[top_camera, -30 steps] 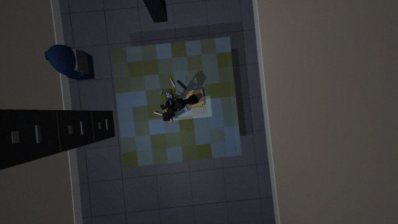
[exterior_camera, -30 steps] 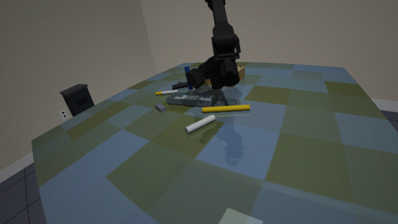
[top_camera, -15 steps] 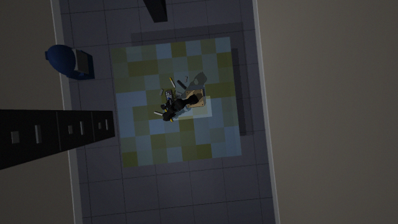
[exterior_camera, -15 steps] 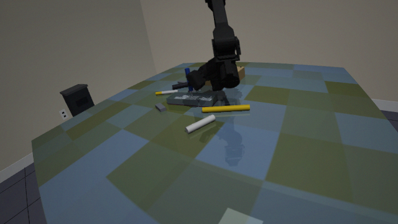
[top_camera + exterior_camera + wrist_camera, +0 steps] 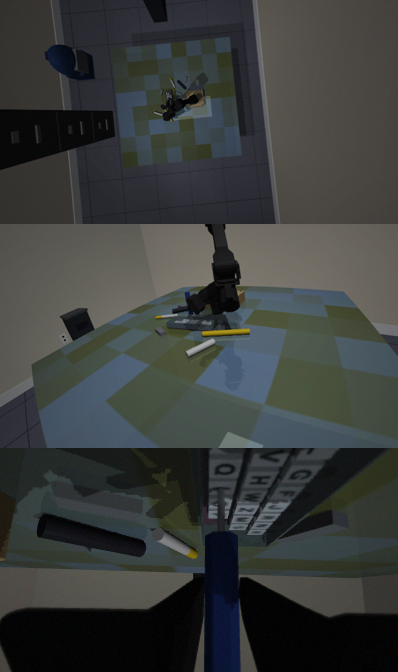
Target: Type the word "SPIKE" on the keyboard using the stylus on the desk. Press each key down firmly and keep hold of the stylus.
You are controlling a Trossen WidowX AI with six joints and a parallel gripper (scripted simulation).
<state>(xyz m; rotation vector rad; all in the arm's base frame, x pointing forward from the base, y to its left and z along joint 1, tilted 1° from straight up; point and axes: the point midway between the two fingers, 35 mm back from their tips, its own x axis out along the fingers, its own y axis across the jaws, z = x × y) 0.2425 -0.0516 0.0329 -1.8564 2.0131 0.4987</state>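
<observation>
My gripper tip is 110 mm to the left of the small grey block, 90 mm short of it and 60 mm above it. From my gripper tip the other things lie so: yellow cylinder (160 mm to the left, 80 mm ahead, 60 mm below); then blue stylus (10 mm below); then grey stylus tip (50 mm below).
</observation>
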